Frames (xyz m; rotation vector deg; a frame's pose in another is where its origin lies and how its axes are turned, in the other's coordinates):
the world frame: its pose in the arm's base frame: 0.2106 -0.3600 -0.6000 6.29 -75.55 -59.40
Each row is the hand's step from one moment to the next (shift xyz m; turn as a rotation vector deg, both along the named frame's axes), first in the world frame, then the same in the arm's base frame.
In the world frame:
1: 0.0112 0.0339 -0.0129 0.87 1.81 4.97
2: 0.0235 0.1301 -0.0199 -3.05 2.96 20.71
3: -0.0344 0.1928 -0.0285 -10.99 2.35 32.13
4: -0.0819 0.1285 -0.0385 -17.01 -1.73 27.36
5: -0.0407 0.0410 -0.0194 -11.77 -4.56 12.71
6: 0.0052 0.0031 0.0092 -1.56 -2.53 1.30
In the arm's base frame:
1: 0.0283 0.0058 0.0246 -3.18 2.80 3.28
2: 0.0863 0.0494 0.0894 -15.11 13.52 6.01
3: 0.1343 0.1201 0.0819 -24.02 23.88 3.37
4: 0.1118 0.1103 0.0051 -21.73 23.32 -5.00
5: 0.0431 0.0416 -0.0113 -11.78 11.27 -7.43
6: -0.0064 0.0026 0.0086 -2.31 0.21 -2.26

